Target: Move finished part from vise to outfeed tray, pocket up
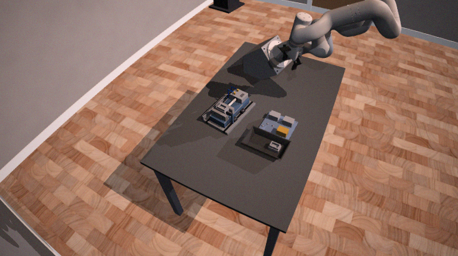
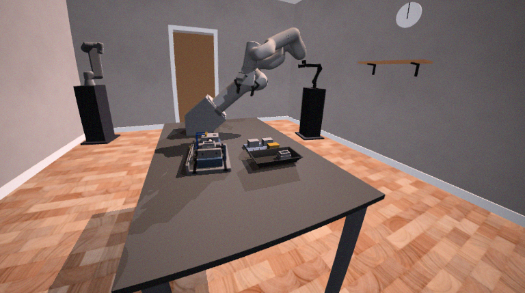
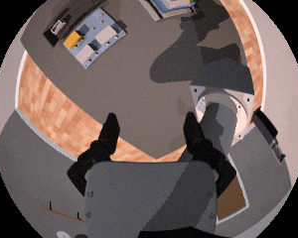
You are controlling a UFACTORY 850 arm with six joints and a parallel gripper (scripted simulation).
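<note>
Right now my hand is 290 mm short of the vise, 260 mm above it and 220 mm to the left of it. Round my hand: blue plate (300 mm below, 210 mm ahead, 80 mm to the left); then yellow block (280 mm below, 250 mm ahead, 130 mm to the left).
</note>
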